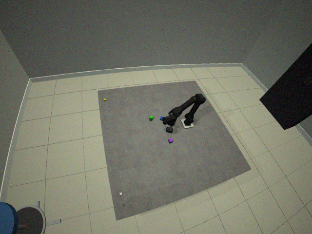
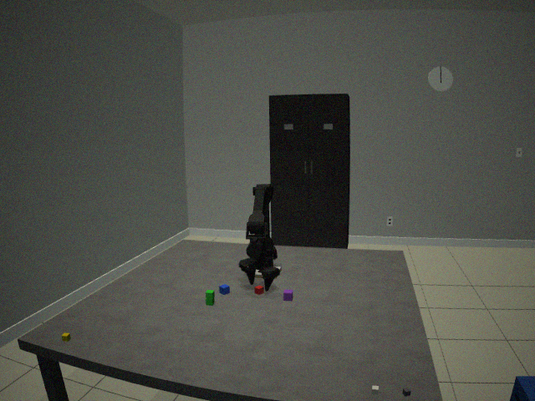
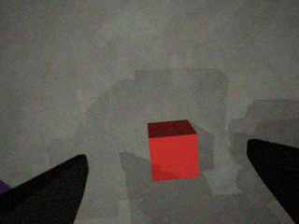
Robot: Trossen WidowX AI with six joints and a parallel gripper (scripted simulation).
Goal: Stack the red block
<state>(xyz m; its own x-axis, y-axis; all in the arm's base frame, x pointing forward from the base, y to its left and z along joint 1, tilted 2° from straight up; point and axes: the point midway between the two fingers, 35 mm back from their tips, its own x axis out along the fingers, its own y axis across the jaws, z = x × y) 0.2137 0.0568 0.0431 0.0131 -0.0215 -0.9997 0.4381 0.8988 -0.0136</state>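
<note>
The red block lies 1 cm below my gripper tip. From my gripper tip the other things lie so: purple block 1 cm ahead, 13 cm to the left, 1 cm below; then yellow block 63 cm ahead, 42 cm to the right, 2 cm below; then blue block 5 cm ahead, 13 cm to the right, 1 cm below.
</note>
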